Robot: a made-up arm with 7 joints.
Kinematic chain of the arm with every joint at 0, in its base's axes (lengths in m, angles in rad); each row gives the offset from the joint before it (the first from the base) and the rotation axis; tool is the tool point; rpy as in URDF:
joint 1: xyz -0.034 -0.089 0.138 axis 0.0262 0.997 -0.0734
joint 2: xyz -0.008 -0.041 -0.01 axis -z
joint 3: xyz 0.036 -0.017 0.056 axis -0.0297 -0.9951 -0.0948
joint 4: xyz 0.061 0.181 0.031 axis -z
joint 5: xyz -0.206 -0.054 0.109 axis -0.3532 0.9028 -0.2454
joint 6: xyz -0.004 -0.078 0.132 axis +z
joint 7: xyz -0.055 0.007 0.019 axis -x
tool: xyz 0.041 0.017 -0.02 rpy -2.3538 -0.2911 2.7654
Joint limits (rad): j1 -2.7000..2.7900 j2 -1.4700..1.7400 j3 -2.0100..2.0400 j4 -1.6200..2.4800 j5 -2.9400..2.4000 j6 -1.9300..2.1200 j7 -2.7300..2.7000
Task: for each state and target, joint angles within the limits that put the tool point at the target. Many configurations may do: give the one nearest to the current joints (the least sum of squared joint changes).
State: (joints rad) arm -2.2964 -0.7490 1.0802 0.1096 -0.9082 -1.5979 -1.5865
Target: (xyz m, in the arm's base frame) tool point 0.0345 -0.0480 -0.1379
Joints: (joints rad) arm -1.7679 0.2751 1.0035 0.0455 -0.9926 -1.5884 -1.3804
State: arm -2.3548 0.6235 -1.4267 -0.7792 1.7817 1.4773 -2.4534
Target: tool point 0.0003 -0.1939 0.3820
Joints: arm -1.8188 0.8841 -1.6782 -0.8944 1.6607 1.5018 -2.4670
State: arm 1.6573 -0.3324 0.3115 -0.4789 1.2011 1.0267 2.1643
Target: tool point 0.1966 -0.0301 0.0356
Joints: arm 1.6236 -0.6766 -0.1287 -0.6505 1.6149 1.0970 2.2194
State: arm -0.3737 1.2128 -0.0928 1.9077 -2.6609 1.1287 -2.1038
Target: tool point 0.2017 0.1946 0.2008
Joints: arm -0.0277 0.7954 0.0582 1.7954 -2.5166 1.1309 -2.1278
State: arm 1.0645 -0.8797 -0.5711 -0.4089 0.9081 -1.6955 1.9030
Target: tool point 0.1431 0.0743 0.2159
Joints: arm 0.9363 -1.0601 -0.8160 -0.4754 1.3940 -1.7824 1.8627
